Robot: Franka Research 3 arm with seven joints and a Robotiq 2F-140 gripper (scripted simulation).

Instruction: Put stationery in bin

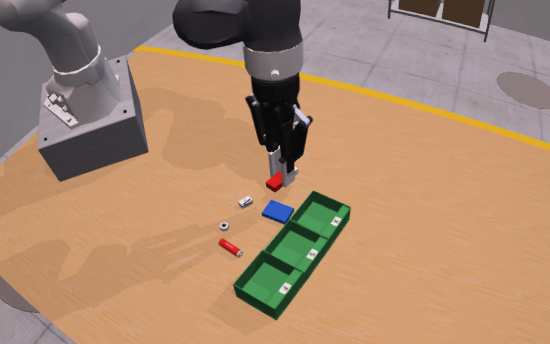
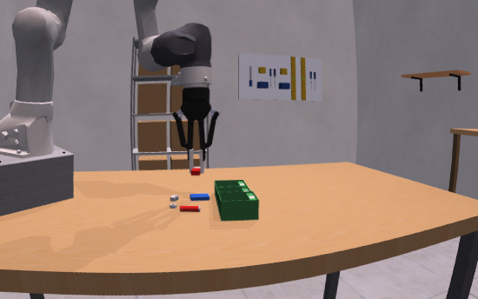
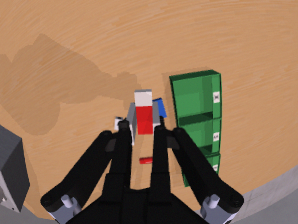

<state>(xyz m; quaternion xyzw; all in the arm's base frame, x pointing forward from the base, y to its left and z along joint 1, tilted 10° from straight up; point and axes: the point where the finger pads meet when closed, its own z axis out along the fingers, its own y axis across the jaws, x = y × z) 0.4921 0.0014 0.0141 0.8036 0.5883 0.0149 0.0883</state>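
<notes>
Right now my hand is 7 cm short of the green three-compartment bin, 11 cm to the left of it and 8 cm above it. Round my hand: flat blue block (3 cm to the right, 10 cm below); eraser (3 cm below); white sharpener-like piece (7 cm behind, 3 cm to the right, 9 cm below).
</notes>
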